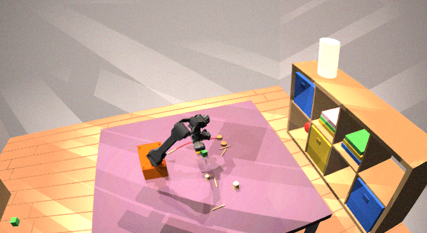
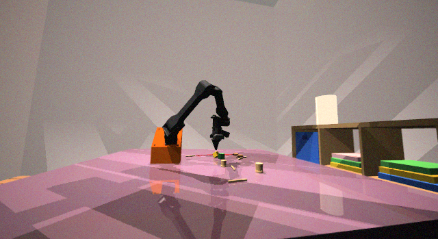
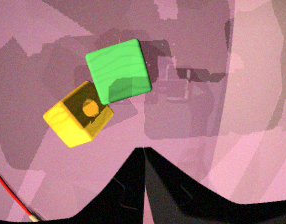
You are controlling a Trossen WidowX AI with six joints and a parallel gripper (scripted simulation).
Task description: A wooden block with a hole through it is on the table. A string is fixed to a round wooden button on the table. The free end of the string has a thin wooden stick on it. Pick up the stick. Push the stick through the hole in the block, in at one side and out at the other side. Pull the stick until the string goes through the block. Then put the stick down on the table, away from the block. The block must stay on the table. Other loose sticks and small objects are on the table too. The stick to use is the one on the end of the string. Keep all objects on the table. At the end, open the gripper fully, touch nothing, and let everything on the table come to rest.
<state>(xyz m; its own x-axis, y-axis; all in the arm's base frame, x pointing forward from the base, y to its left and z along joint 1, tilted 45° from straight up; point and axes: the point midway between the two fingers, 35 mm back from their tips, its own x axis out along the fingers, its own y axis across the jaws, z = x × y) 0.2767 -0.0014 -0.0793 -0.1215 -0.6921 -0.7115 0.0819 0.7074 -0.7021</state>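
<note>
The green cube is 40 mm below my gripper tip, 40 mm ahead of it and 10 mm to the left of it. Also, from my gripper tip: thin wooden stick 130 mm to the left, 130 mm behind, 50 mm below; then yellow wooden block 40 mm to the left, 40 mm below, 10 mm ahead; then round wooden button 200 mm ahead, 140 mm to the left, 50 mm below.
</note>
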